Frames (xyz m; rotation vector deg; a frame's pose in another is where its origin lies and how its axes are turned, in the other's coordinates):
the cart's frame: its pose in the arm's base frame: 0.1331 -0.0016 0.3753 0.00 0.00 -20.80
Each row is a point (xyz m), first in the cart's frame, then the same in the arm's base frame.
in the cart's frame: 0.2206 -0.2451 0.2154
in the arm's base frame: 0.2523 -0.3091 0.5907
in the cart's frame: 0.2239 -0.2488 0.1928
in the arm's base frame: 0.2541 -0.3137 0.5681
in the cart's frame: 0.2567 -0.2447 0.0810
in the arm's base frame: 0.2862 -0.3215 0.4563
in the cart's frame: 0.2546 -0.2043 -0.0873
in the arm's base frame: 0.2986 -0.2830 0.2880
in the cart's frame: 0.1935 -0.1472 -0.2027
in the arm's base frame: 0.2617 -0.2079 0.1726
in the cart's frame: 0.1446 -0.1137 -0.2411
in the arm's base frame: 0.2279 -0.1592 0.1342
